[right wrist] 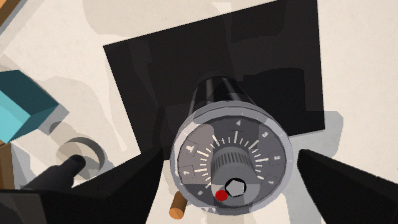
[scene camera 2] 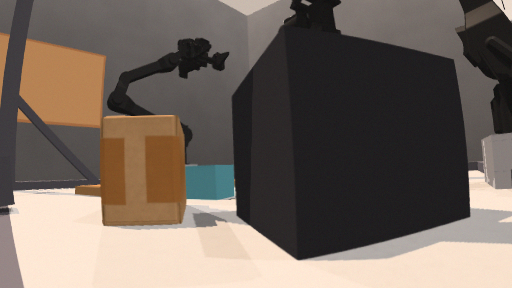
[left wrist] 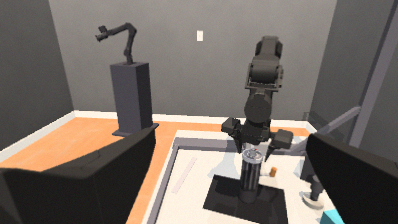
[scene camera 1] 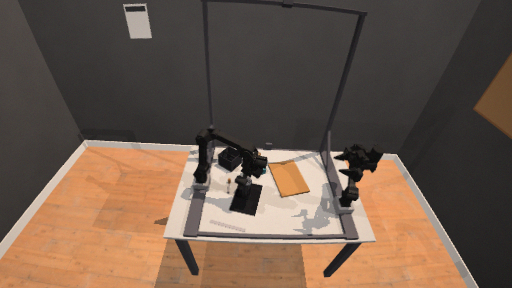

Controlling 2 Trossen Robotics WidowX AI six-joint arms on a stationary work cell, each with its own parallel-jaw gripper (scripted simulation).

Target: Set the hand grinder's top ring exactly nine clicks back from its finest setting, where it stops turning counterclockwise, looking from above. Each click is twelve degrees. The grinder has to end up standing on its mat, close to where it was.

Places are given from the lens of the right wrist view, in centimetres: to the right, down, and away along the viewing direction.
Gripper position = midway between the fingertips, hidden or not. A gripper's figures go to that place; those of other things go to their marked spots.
my right gripper [right wrist: 229, 155]: 2, 2, 11
black mat [right wrist: 276, 59]: 9, -6, 24
hand grinder [right wrist: 234, 182]: 1, 3, 8
dark-handled tool [right wrist: 81, 158]: -15, 6, 27
The marked spots on the hand grinder and the black mat are 19 cm apart.
